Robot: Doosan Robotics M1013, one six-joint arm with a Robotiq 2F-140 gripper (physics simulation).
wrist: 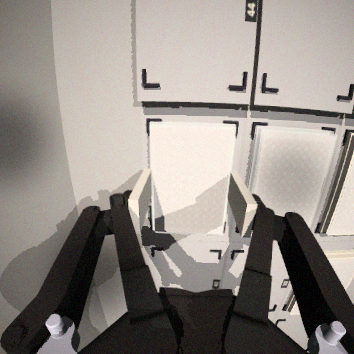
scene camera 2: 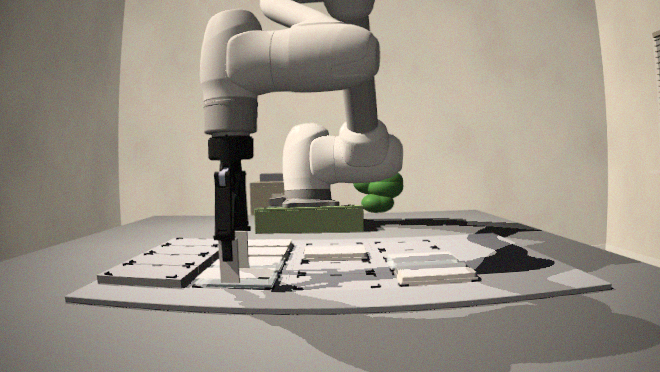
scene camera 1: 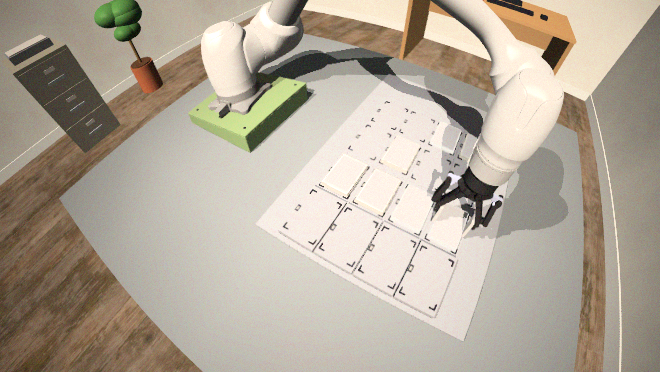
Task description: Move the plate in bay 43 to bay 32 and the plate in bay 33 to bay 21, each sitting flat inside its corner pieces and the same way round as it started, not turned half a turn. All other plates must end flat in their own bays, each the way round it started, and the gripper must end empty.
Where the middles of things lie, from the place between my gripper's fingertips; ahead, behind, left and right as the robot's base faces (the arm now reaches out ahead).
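Labels:
My gripper is 16 cm to the left of the raised bay 44 [scene camera 1: 424, 287] and 3 cm past it. Bay 32 [scene camera 1: 433, 170] is 18 cm to the left of my hand, 7 cm behind it and 1 cm below it.

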